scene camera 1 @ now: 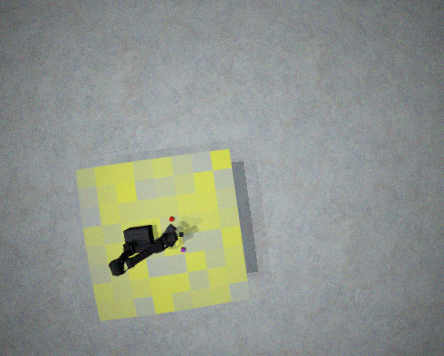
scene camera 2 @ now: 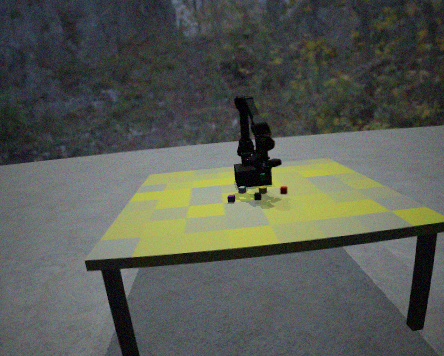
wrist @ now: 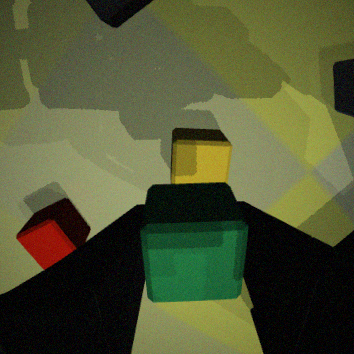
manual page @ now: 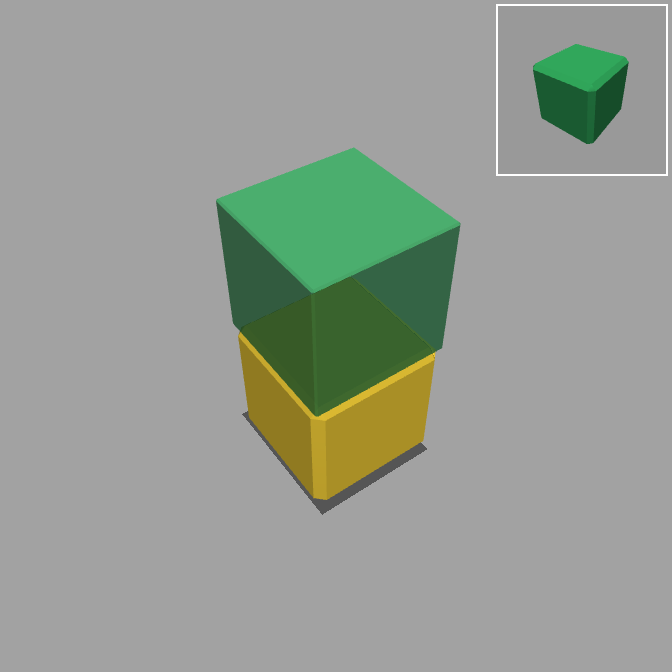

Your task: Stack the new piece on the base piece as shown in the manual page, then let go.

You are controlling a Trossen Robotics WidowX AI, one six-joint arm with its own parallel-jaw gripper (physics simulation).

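Places are measured from the arm's base along level axes (x ahead, y left, z up), in metres.
Pixels of known places: gripper, fingertip midpoint: (scene camera 1: 168,233) (scene camera 2: 263,178) (wrist: 189,214); arm's base, origin of the base link: (scene camera 1: 133,244) (scene camera 2: 247,164).
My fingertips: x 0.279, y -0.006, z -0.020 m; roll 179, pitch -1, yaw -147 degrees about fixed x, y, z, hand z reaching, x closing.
Ahead of a thing's pixels: the offset from my fingertips to its middle. Level surfaces: height alone.
My gripper (wrist: 194,246) (scene camera 2: 262,175) (scene camera 1: 170,230) is shut on a green cube @(0.003 m back, 0.005 m left, 0.007 m up) (wrist: 193,261) (scene camera 2: 262,176) and holds it a little above the table. A yellow cube @(0.008 m back, 0.004 m right, 0.061 m down) (wrist: 201,159) (scene camera 2: 263,190) stands on the table just beyond and below the green cube, apart from it. In the overhead view the arm hides the yellow cube.
A red cube @(0.044 m ahead, 0.087 m left, 0.061 m down) (wrist: 49,235) (scene camera 2: 283,189) (scene camera 1: 171,219) lies to one side. A black cube @(0.075 m ahead, 0.060 m right, 0.061 m down) (scene camera 2: 257,196) (scene camera 1: 181,234), a purple cube @(0.047 m ahead, 0.182 m right, 0.061 m down) (scene camera 2: 231,198) (scene camera 1: 183,249) and a white cube @(0.069 m back, 0.093 m right, 0.061 m down) (scene camera 2: 242,189) lie nearby. The robot base (scene camera 1: 137,234) stands on the yellow-and-grey checked table @(0.077 m down) (scene camera 2: 203,247) (scene camera 1: 213,289).
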